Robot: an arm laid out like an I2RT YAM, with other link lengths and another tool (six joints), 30 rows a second.
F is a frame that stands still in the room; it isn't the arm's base.
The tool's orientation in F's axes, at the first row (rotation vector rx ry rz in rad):
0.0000 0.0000 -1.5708
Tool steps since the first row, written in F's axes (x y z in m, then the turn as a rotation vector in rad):
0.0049 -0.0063 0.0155 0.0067 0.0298 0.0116
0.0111 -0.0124 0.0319 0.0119 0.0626 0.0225
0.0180 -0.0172 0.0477 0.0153 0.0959 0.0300
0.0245 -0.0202 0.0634 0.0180 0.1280 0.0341
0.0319 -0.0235 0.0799 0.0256 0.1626 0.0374
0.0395 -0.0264 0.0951 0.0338 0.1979 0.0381
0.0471 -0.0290 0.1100 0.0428 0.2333 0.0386
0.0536 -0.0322 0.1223 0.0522 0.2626 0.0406
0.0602 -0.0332 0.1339 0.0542 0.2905 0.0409
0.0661 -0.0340 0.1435 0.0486 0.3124 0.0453
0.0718 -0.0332 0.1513 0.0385 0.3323 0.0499
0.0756 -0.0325 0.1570 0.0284 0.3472 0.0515
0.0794 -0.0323 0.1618 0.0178 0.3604 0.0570
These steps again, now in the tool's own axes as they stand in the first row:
0.0063 0.0049 0.0155 -0.0298 0.0067 0.0116
0.0124 0.0111 0.0319 -0.0626 0.0119 0.0225
0.0172 0.0180 0.0477 -0.0959 0.0153 0.0300
0.0202 0.0245 0.0634 -0.1280 0.0180 0.0341
0.0235 0.0319 0.0799 -0.1626 0.0256 0.0374
0.0264 0.0395 0.0951 -0.1979 0.0338 0.0381
0.0290 0.0471 0.1100 -0.2333 0.0428 0.0386
0.0322 0.0536 0.1223 -0.2626 0.0522 0.0406
0.0332 0.0602 0.1339 -0.2905 0.0542 0.0409
0.0340 0.0661 0.1435 -0.3124 0.0486 0.0453
0.0332 0.0718 0.1513 -0.3323 0.0385 0.0499
0.0325 0.0756 0.1570 -0.3472 0.0284 0.0515
0.0323 0.0794 0.1618 -0.3604 0.0178 0.0570

